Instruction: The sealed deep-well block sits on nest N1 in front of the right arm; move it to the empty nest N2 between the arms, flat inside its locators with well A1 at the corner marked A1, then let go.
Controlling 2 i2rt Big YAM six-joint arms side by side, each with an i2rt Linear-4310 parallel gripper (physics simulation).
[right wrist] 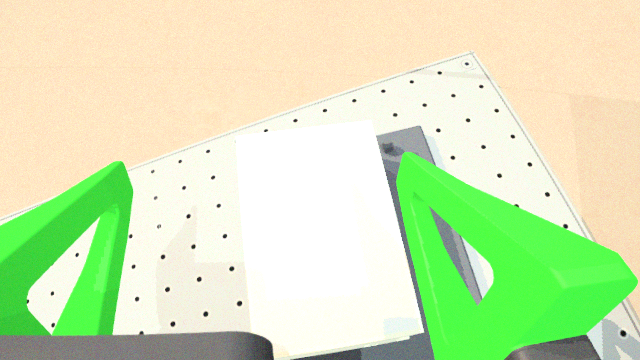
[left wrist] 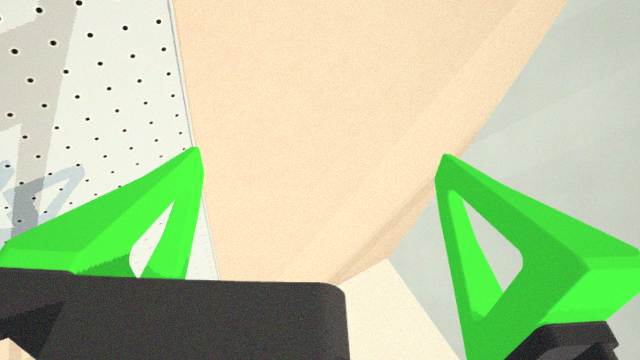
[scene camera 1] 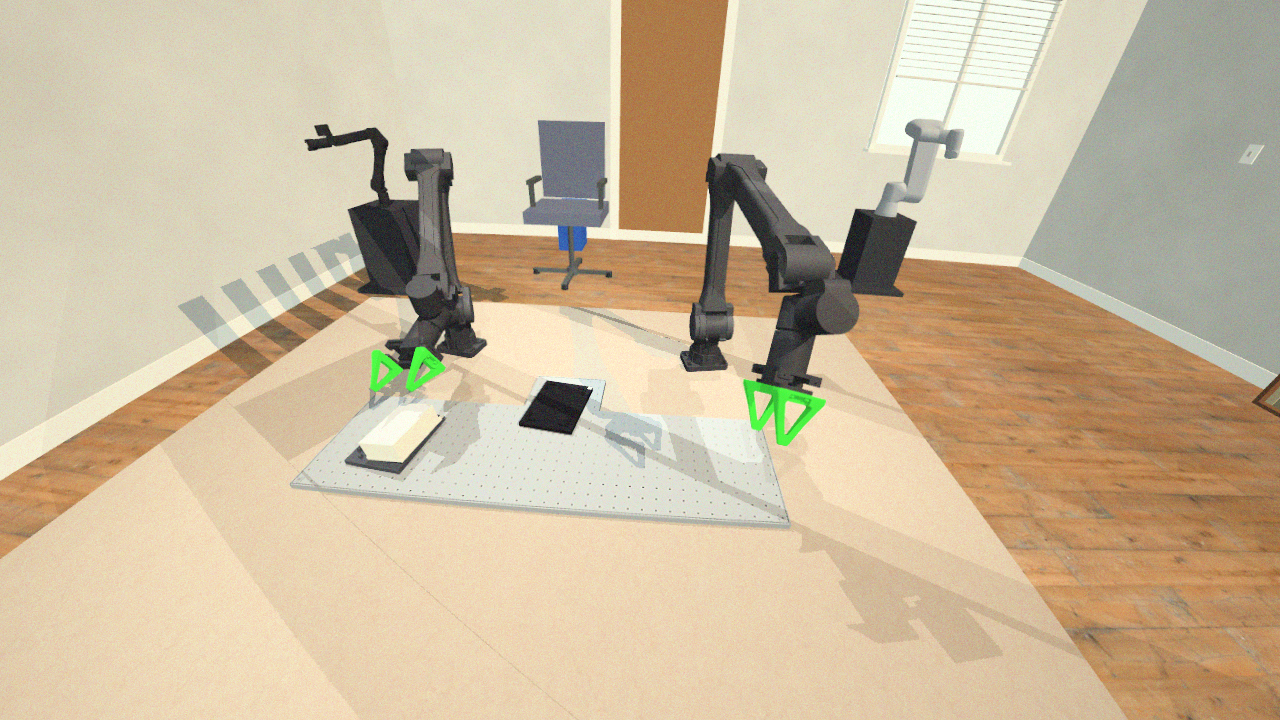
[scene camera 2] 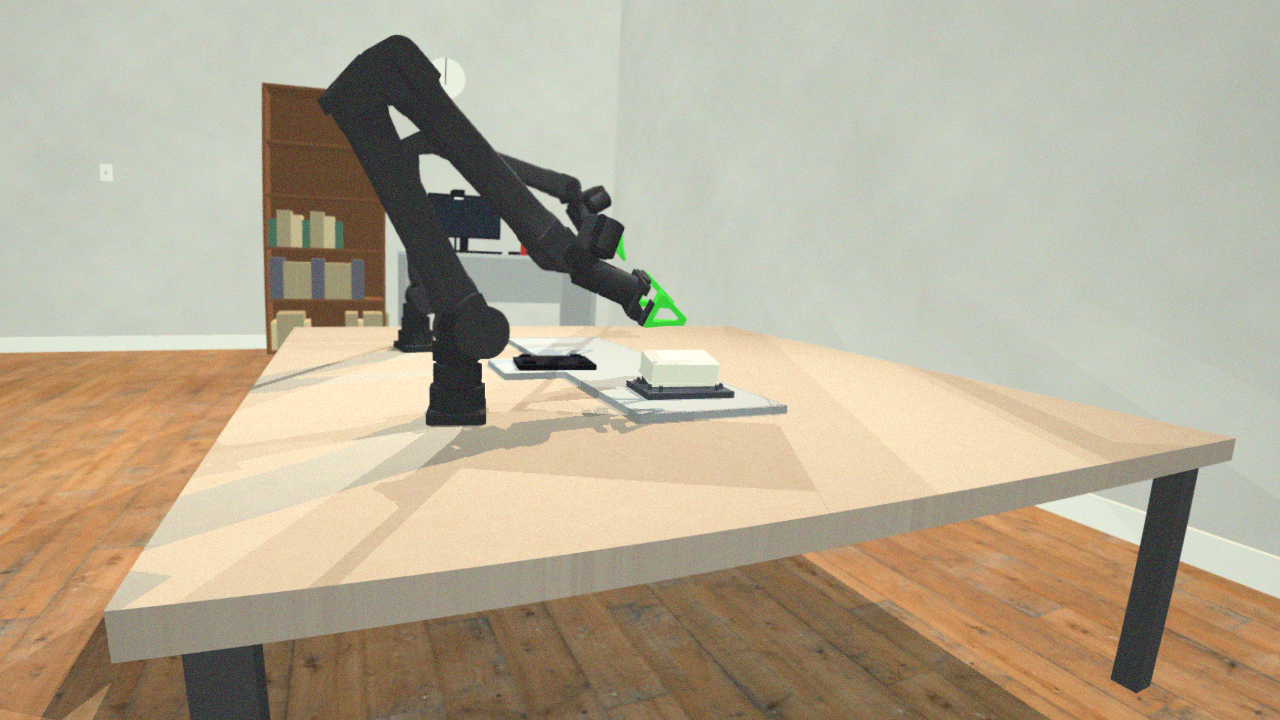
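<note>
The white deep-well block sits on the dark nest N1 at the left end of the plate in scene camera 1. The empty black nest N2 lies between the arms. My right gripper is open above and behind the block; in its wrist view the block shows between the fingers, nearer the right one, without visible contact. My left gripper is open and empty by the plate's right end. Block well A1 cannot be made out.
The perforated plate carries both nests and lies on the wooden table. An office chair and two small arms on dark pedestals stand behind the table.
</note>
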